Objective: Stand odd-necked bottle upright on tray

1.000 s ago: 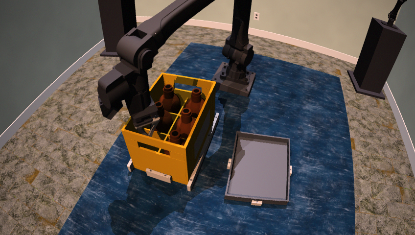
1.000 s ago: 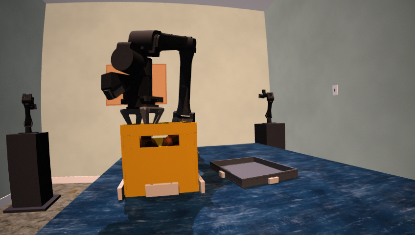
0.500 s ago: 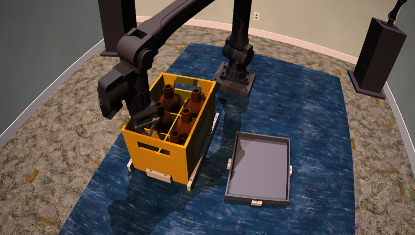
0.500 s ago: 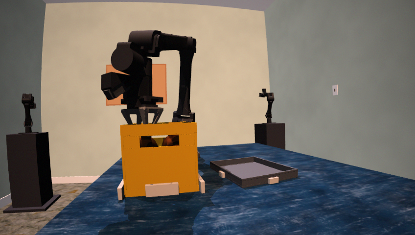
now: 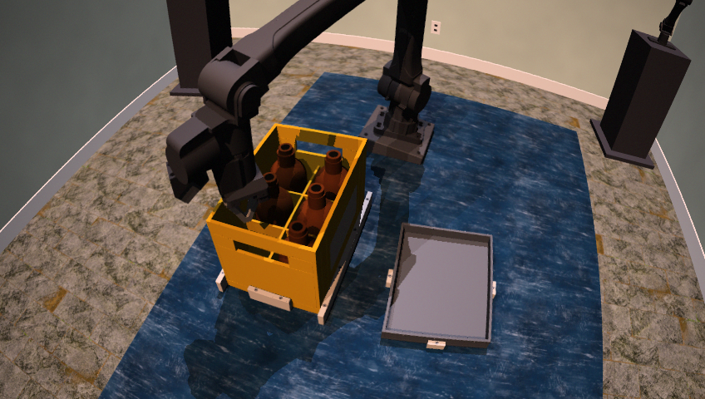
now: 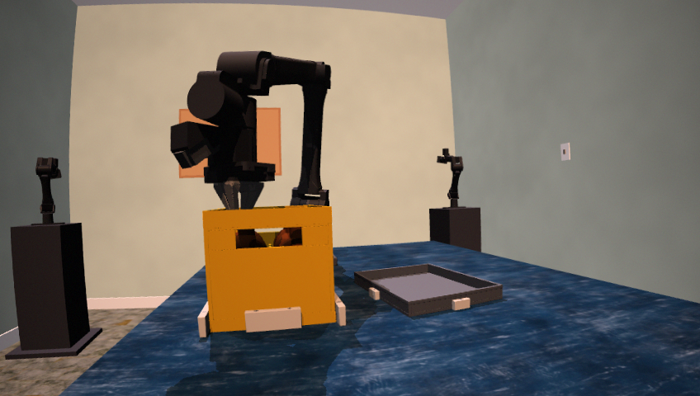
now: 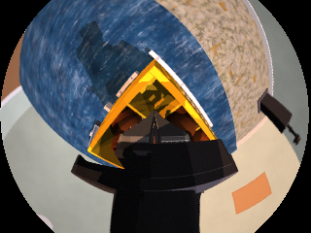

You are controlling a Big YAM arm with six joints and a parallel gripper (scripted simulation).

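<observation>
My hand is 80 mm past the orange crate, 50 mm to the right of it and 70 mm above it. The rest, counted from my hand: dark grey tray 40 mm behind, 330 mm to the left, 140 mm below.
</observation>
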